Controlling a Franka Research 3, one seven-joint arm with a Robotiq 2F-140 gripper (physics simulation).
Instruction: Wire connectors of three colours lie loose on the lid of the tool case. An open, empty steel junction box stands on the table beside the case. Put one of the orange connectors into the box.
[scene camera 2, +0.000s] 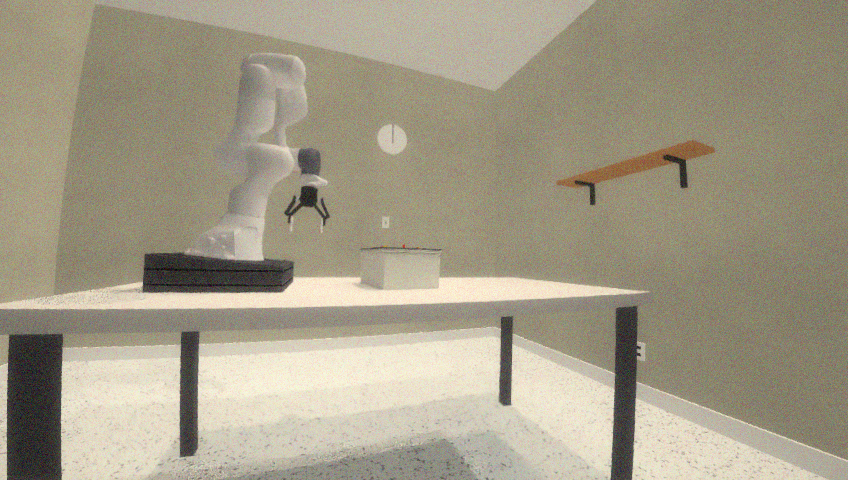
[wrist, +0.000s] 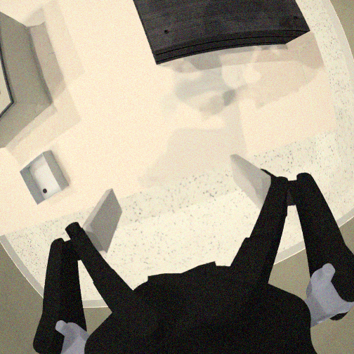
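The pale tool case (scene camera 2: 410, 270) (wrist: 25, 75) stands on the table; in the wrist view part of it shows at the left edge. Tiny connectors show on its lid in the scene view: a red one (scene camera 2: 403, 245) and an orange-looking one (scene camera 2: 384, 246); their colours are hard to tell at this size. The open steel junction box (wrist: 56, 169) stands beside the case, at the left of the wrist view, with a small dark spot inside. It does not show in the scene view. My gripper (scene camera 2: 306, 227) (wrist: 173, 184) is open and empty, high above the table, between robot base and case in the scene view.
The black robot base block (scene camera 2: 217, 274) (wrist: 220, 25) stands on the table (scene camera 2: 333, 318) (wrist: 115, 100). The table's edge runs below the junction box in the wrist view, with speckled floor beyond. A wooden shelf (scene camera 2: 639, 162) is on the right wall.
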